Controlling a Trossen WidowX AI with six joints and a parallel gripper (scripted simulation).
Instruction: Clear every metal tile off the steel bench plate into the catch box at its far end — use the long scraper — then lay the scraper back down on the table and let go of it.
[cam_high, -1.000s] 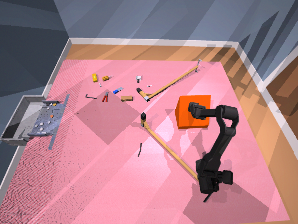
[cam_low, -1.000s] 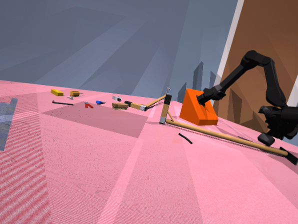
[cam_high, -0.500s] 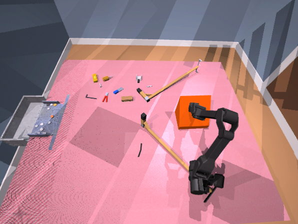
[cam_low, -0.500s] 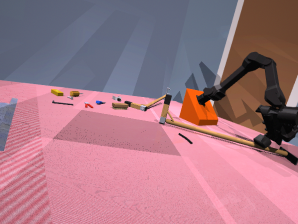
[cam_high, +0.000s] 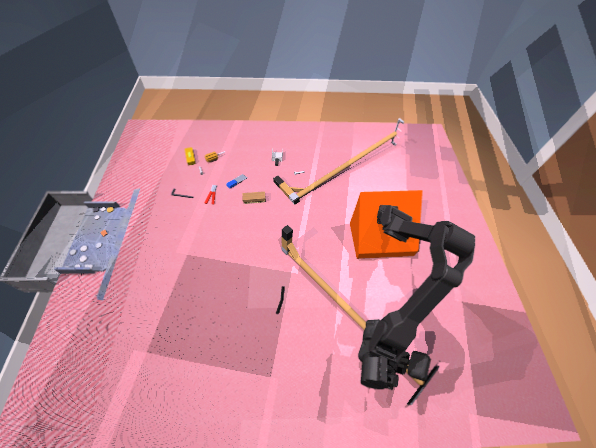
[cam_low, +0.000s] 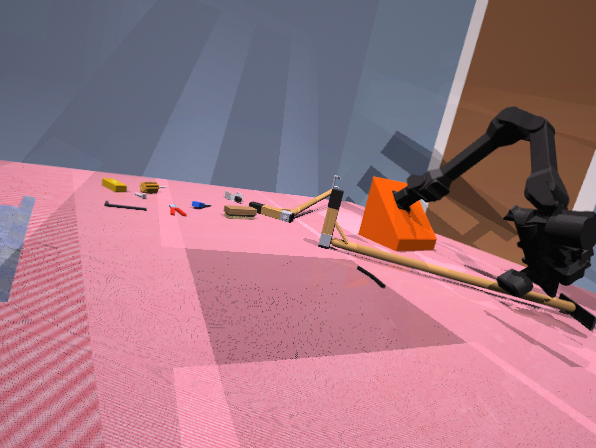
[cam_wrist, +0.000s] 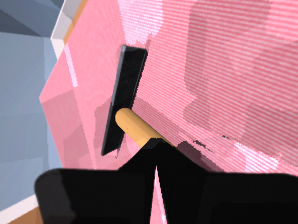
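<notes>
Right now the black strip is 350 mm ahead of my gripper tip, 200 mm to the right of it and 30 mm below it. Also, from my gripper tip: wooden block 480 mm ahead, 600 mm to the right, 20 mm below; then long scraper 150 mm ahead, 180 mm to the right, 30 mm above; then blue tool 560 mm ahead, 690 mm to the right, 30 mm below.
</notes>
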